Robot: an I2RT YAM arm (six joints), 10 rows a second.
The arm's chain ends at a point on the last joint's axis. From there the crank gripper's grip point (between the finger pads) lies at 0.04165 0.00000 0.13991 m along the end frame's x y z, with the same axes.
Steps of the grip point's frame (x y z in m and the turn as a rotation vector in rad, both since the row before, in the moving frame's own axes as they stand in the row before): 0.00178, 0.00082, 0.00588, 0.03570, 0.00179, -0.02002; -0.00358, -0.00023, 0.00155, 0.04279, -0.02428, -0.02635; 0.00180, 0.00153, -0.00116, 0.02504, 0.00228, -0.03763; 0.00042, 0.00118, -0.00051, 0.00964, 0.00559, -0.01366; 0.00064, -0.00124, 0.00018, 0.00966, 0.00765, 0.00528; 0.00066, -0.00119, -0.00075, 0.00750, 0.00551, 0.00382; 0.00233, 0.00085, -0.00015, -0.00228, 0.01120, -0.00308; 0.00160, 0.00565, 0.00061, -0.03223, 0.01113, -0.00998; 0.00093, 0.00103, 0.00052, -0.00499, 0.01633, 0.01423; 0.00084, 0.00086, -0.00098, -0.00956, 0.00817, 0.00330; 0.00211, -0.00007, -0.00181, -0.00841, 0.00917, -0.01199
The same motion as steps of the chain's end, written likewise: 0.00159, 0.00665, 0.00606, 0.03570, 0.00179, -0.02002; -0.00008, 0.00683, 0.00073, 0.04279, -0.02428, -0.02635; 0.00158, 0.00660, -0.00100, 0.02504, 0.00228, -0.03763; -0.00035, 0.00310, -0.00027, 0.00964, 0.00559, -0.01366; -0.00043, -0.00011, 0.00051, 0.00966, 0.00765, 0.00528; -0.00011, -0.00030, -0.00052, 0.00750, 0.00551, 0.00382; 0.00077, 0.00066, 0.00033, -0.00228, 0.01120, -0.00308; 0.00003, 0.00157, 0.00115, -0.03223, 0.01113, -0.00998; -0.00134, -0.00028, 0.00122, -0.00499, 0.01633, 0.01423; -0.00030, -0.00062, -0.00063, -0.00956, 0.00817, 0.00330; 0.00082, -0.00074, -0.00142, -0.00841, 0.00917, -0.01199
